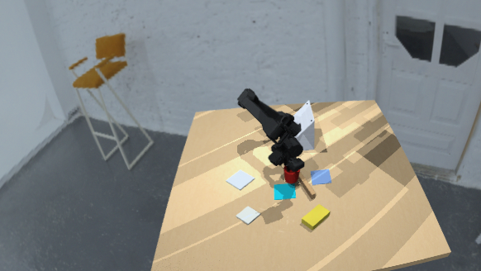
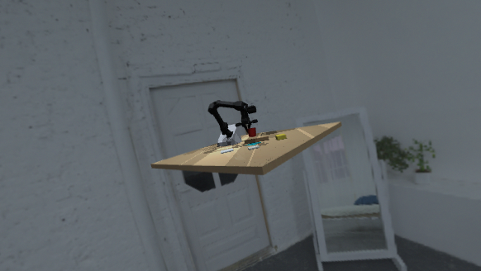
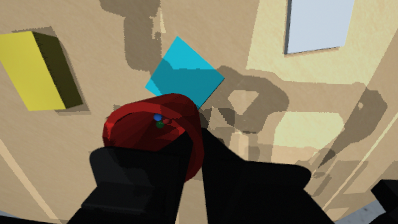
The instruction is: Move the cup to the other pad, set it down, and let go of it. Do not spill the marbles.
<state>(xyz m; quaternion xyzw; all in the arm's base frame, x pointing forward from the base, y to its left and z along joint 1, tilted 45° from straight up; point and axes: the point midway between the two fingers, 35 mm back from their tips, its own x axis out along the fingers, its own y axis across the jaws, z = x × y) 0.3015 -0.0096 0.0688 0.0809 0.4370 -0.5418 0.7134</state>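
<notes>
Now: gripper tip 40 mm short of the cyan pad, 20 mm to the left of it and 100 mm above it. Round my gripper tip: yellow block (230 mm ahead, 120 mm to the left, 80 mm below); then red cup (30 mm ahead, 20 mm to the left); then wooden bar (70 mm to the left, 90 mm below).
</notes>
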